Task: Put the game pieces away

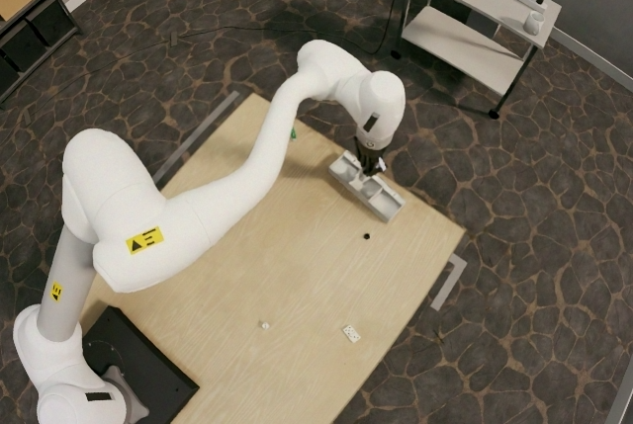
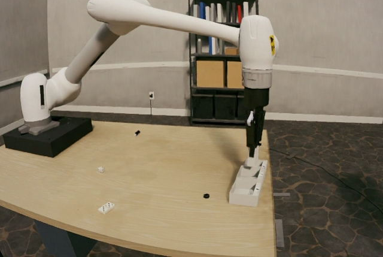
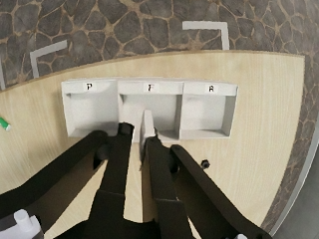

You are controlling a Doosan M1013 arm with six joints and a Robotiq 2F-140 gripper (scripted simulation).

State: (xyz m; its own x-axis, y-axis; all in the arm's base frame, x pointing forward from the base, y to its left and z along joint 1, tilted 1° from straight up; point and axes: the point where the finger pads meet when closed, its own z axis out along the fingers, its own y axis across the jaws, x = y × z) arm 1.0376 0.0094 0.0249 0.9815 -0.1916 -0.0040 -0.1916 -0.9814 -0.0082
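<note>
My gripper is now 2 cm to the left of the bin and 8 cm above it. Also, from my hand: small black ring: 11 cm behind, 13 cm to the right, 9 cm below; green battery: 3 cm behind, 29 cm to the left, 9 cm below; white domino: 35 cm behind, 30 cm to the right, 9 cm below.
</note>
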